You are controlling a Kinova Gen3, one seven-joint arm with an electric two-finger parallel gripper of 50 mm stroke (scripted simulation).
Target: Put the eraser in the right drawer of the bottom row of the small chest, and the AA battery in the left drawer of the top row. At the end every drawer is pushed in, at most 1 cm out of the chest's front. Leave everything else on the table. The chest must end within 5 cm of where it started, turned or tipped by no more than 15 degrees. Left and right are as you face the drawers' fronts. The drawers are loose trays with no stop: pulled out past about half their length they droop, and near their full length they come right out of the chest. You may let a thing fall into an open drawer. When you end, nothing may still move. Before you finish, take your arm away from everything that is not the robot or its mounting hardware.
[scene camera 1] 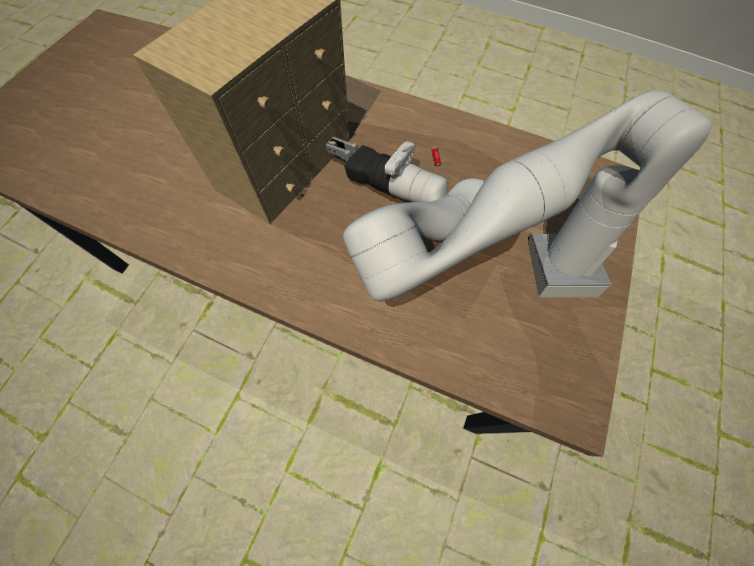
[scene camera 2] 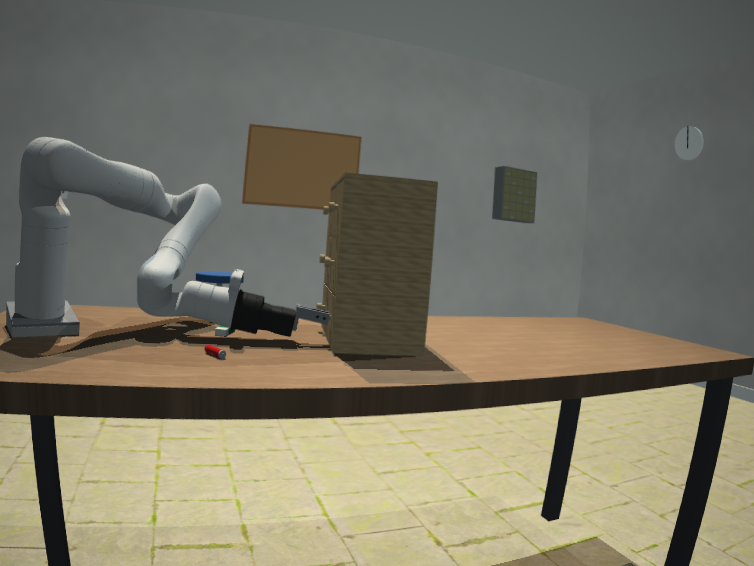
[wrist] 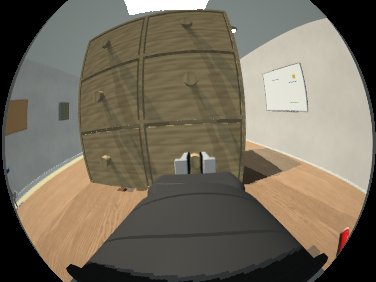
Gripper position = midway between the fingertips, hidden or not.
I see my gripper (scene camera 2: 328,318), a drawer (scene camera 1: 278,192), a drawer (wrist: 166,94) and a drawer (scene camera 1: 307,60).
My gripper also shows in scene camera 1 (scene camera 1: 330,144) and in the wrist view (wrist: 194,159).
